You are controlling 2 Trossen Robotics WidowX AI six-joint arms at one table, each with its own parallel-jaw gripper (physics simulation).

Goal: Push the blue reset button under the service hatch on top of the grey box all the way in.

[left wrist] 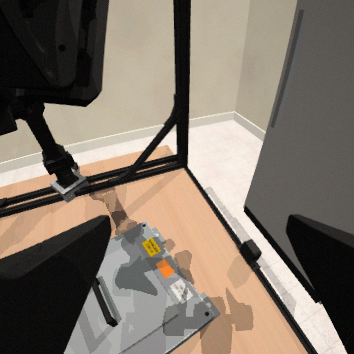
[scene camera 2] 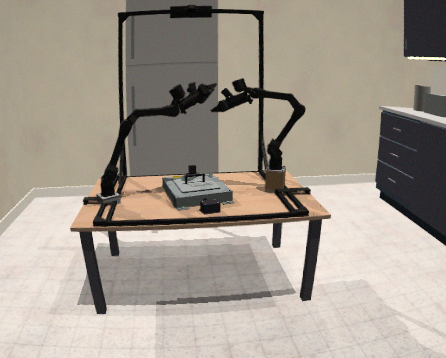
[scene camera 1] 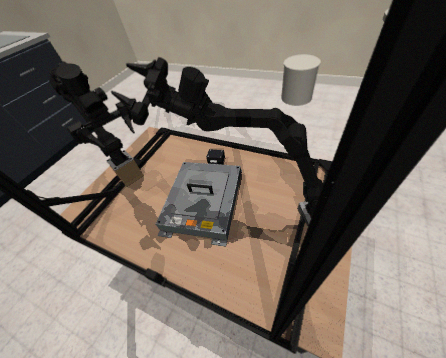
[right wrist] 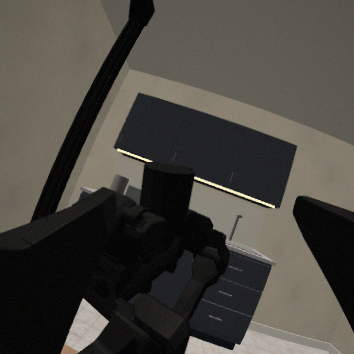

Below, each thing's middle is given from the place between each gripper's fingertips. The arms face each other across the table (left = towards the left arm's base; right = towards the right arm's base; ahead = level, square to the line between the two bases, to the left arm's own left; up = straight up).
Labels:
Right now my right hand is 49 cm above the service hatch [left wrist: 126, 300], 12 cm to the left of it and 3 cm short of it.
Right now my left hand is 12 cm short of the service hatch, 13 cm to the left of it and 35 cm above it.

